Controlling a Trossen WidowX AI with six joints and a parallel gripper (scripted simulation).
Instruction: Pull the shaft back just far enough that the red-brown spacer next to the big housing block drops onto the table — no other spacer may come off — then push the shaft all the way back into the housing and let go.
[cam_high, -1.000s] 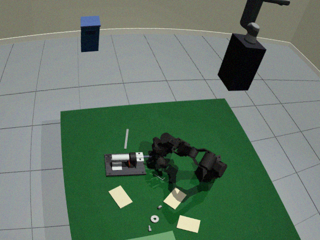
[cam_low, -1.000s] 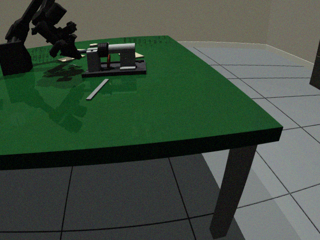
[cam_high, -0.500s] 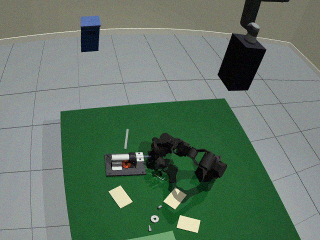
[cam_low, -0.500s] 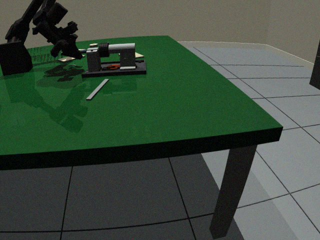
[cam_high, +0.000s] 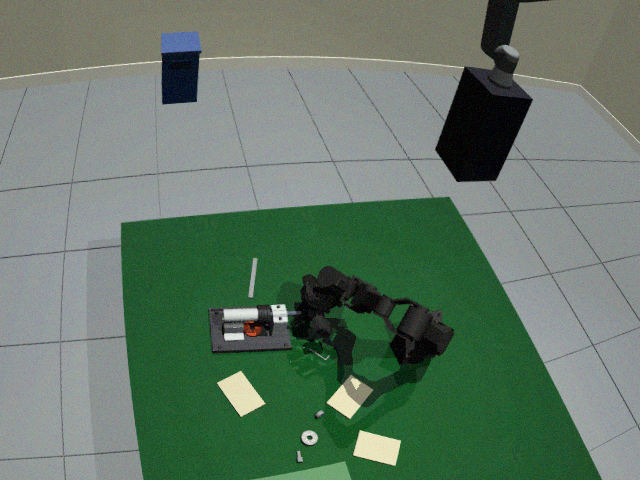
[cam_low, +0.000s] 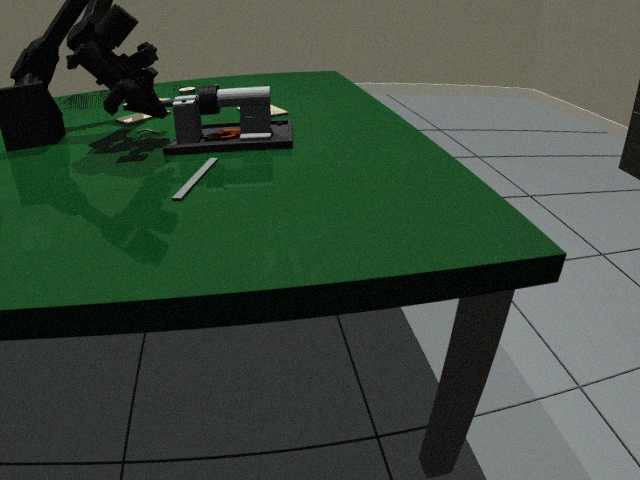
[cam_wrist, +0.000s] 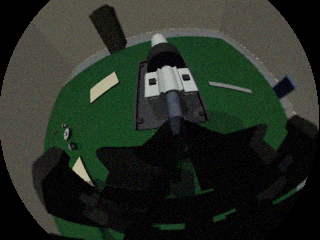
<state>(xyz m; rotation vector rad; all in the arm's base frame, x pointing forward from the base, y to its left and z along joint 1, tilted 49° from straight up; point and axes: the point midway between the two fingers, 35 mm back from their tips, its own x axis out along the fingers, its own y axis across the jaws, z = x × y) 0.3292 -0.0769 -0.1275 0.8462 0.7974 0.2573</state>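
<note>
Right now my gripper tip is 90 mm short of the black spacer, 20 mm below it and 10 mm to the left of it. Round my gripper tip: grey bar 200 mm to the right, 70 mm ahead, 50 mm below; nut 300 mm to the left, 40 mm below; red-brown spacer 120 mm ahead, 50 mm below, 10 mm to the right.
</note>
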